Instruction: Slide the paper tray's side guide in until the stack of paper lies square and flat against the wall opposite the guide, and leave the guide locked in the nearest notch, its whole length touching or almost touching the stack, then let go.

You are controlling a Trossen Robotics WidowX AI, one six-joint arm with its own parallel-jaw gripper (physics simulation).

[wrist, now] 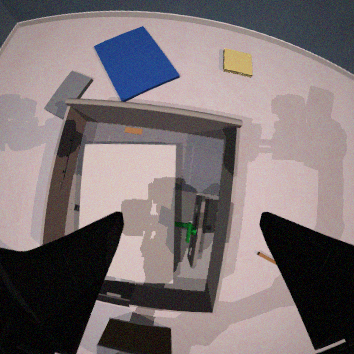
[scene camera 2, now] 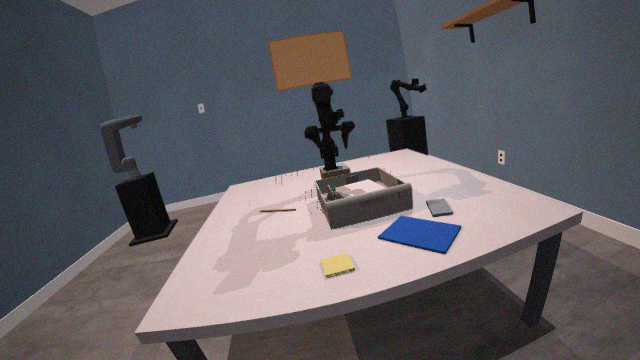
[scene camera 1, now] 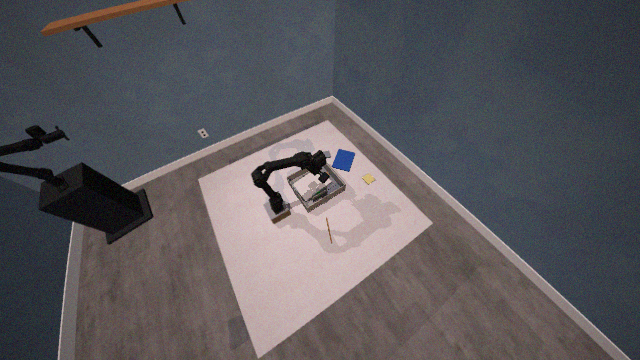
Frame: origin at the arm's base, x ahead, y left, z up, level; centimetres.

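Seen in the pictures: gripper, fingertip midpoint: (wrist: 192, 219) (scene camera 2: 334, 150) (scene camera 1: 321, 175); arm's base, link origin: (scene camera 2: 330, 168) (scene camera 1: 277, 208).
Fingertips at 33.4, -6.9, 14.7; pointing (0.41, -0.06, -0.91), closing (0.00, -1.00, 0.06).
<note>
Offsets run from my fingertips to a thing's top centre, as dx, dy, dz.
The grey paper tray {+0.2, +6.9, -13.5} (scene camera 1: 327, 200) (scene camera 2: 372, 207) (wrist: 155, 111) stands on the table. The white paper stack {-1.7, +9.3, -19.0} (scene camera 1: 304, 188) (scene camera 2: 367, 187) (wrist: 110, 170) lies flat inside it; in the wrist view a narrow gap shows between its left edge and the left wall. The dark side guide {-4.2, -2.2, -14.9} (scene camera 1: 319, 194) (scene camera 2: 332, 193) (wrist: 194, 250), with a green part, stands right of the stack in the wrist view. A strip of tray floor shows between its panel and the stack; the green part reaches towards the stack's edge. My gripper (scene camera 1: 324, 178) (scene camera 2: 328, 145) (wrist: 192, 219) is open and empty above the tray. Any notches are not discernible.
A blue folder {+34.8, +11.1, -22.2} (scene camera 1: 344, 160) (scene camera 2: 420, 234) (wrist: 136, 64), a grey flat block {+25.2, +26.5, -22.0} (scene camera 2: 439, 207) (wrist: 68, 94) and a yellow notepad {+35.6, -15.7, -21.9} (scene camera 1: 368, 179) (scene camera 2: 338, 265) (wrist: 238, 62) lie beyond the tray in the wrist view. A pencil {-15.5, -25.1, -22.3} (scene camera 1: 329, 230) (scene camera 2: 278, 210) (wrist: 266, 257) lies on the guide's side.
</note>
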